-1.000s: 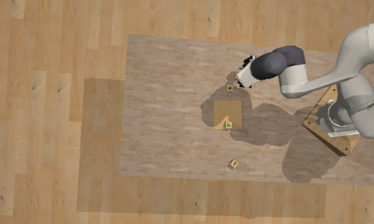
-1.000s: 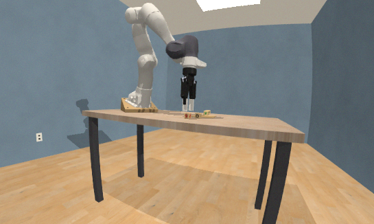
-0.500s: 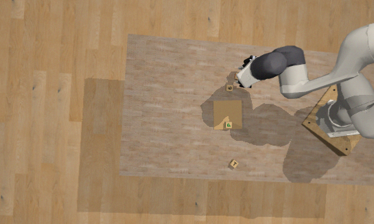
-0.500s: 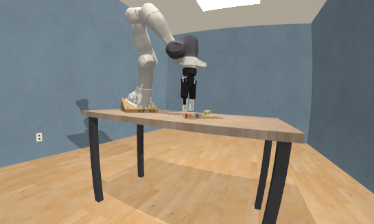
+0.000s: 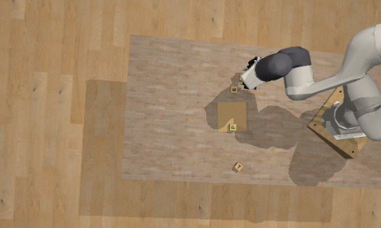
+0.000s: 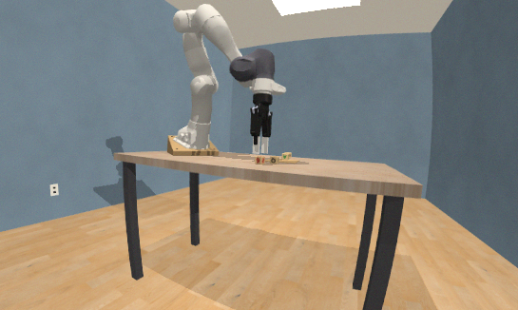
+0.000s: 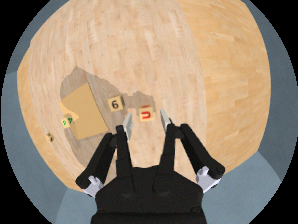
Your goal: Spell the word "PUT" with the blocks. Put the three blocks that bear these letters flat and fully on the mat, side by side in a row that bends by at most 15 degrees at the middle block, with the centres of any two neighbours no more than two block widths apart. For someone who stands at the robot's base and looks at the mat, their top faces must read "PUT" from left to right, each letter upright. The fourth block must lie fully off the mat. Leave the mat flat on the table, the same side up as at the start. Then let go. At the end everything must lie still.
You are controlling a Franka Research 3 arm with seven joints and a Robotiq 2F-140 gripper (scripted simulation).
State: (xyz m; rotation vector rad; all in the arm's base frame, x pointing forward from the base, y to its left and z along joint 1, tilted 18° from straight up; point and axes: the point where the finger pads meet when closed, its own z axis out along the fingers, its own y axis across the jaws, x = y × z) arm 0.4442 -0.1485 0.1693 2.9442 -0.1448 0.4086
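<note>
Now: hand 60 mm above the red U block. The rest, counted from my hand: green P block (240 mm to the left, 50 mm below, 30 mm ahead); then block marked 6 (60 mm to the left, 60 mm below, 40 mm ahead); then tan mat (190 mm to the left, 70 mm below, 40 mm ahead).
</note>
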